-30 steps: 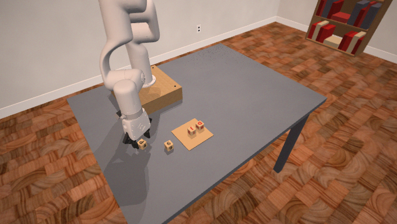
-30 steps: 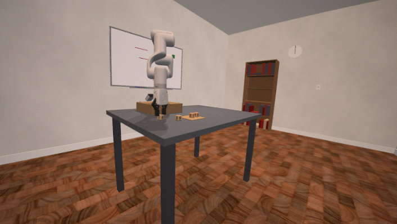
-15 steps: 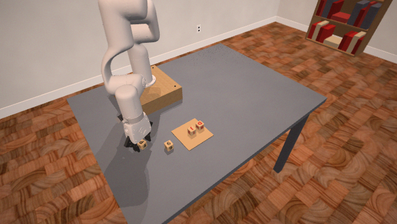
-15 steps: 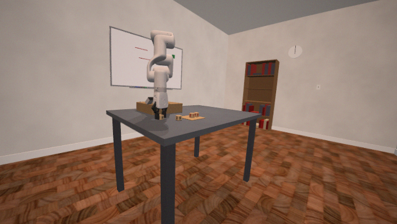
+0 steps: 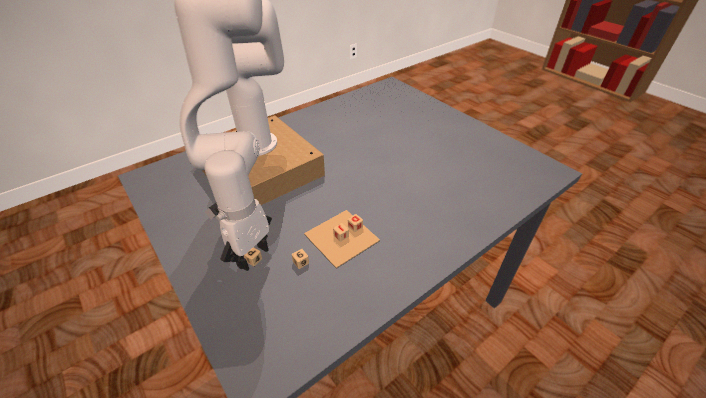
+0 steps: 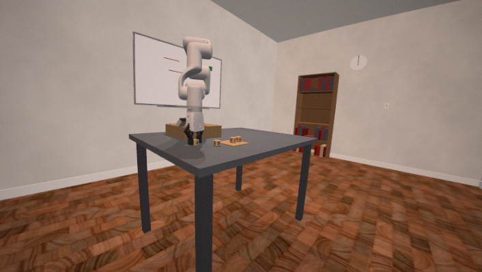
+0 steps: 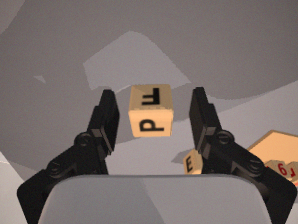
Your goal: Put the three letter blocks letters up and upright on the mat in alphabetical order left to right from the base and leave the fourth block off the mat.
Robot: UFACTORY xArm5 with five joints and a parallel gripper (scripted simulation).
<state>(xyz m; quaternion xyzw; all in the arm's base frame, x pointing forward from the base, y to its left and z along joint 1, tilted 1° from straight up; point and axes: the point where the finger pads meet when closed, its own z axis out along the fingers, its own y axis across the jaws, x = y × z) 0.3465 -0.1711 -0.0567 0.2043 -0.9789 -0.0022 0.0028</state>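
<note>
The tan mat is 6 cm ahead of my hand, 22 cm to the left of it and 2 cm below it. Round my hand: wooden block: 5 cm ahead, 27 cm to the left.
</note>
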